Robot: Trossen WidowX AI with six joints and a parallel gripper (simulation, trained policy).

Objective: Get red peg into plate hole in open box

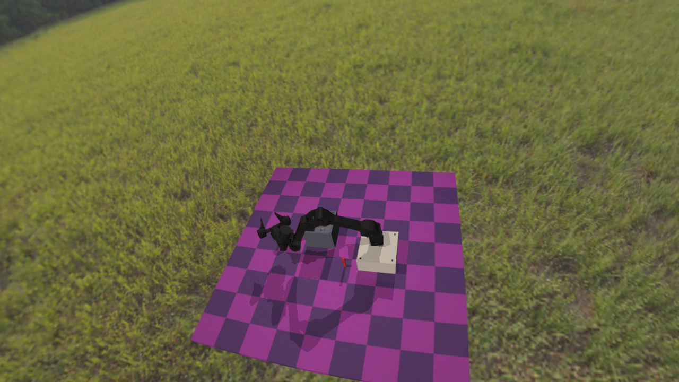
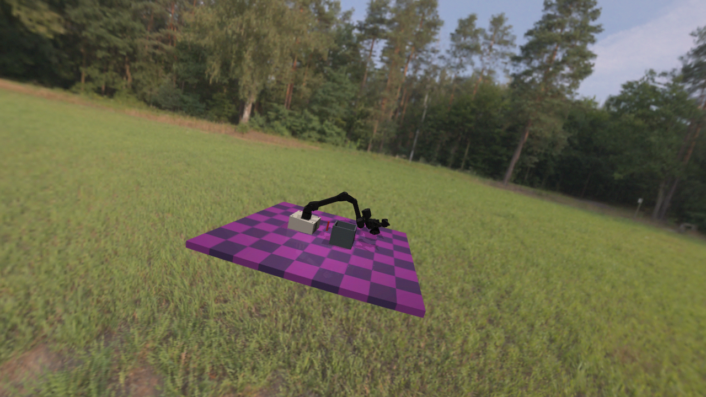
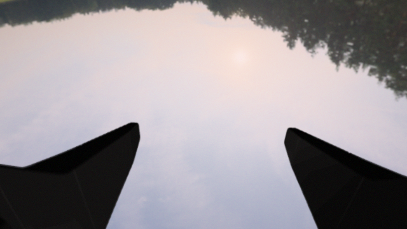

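The red peg lies 420 mm behind my gripper tip, 190 mm to the left of it and 160 mm below it. From my gripper tip the other things lie so: plate 280 mm behind, 150 mm below, 10 mm to the right.
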